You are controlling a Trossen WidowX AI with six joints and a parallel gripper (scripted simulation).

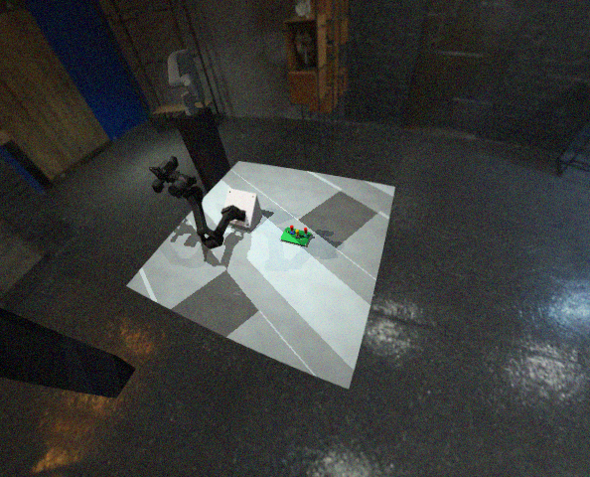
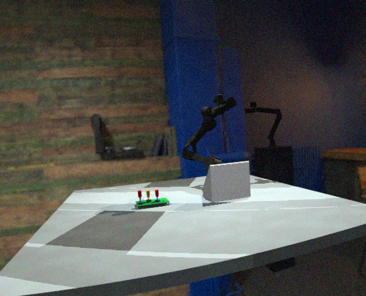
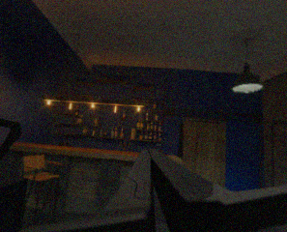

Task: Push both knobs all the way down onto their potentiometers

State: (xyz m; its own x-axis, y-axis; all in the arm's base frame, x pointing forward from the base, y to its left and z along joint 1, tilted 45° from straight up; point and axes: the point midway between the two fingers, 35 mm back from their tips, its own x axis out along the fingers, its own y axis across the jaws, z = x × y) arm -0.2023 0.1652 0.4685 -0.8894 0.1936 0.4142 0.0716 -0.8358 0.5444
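Right now my gripper tip is 580 mm short of the red knob, 220 mm to the right of it and 480 mm above it. From my gripper tip the other things lie so: yellow knob 620 mm ahead, 200 mm to the left, 480 mm below.
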